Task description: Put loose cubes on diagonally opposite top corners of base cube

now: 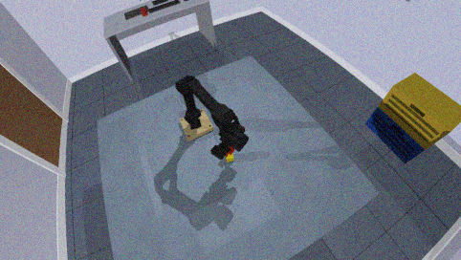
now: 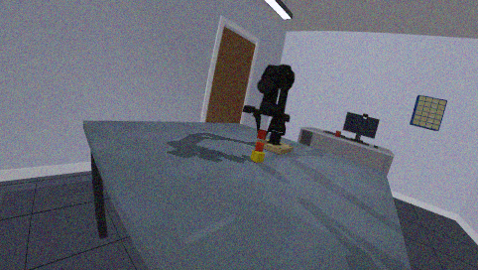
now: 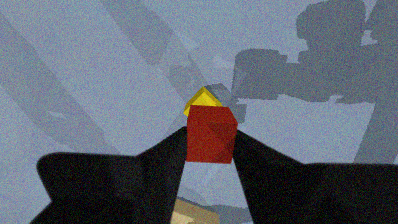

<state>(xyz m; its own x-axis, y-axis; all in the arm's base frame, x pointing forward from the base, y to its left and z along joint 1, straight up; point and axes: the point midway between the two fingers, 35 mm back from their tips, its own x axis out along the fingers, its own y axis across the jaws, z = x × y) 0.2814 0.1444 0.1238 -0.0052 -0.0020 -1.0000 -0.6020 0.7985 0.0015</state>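
Right now the yellow cube is 100 mm below my gripper tip, 10 mm to the right of it and 10 mm behind it. The rest, counted from my gripper tip: red cube right at my gripper tip.
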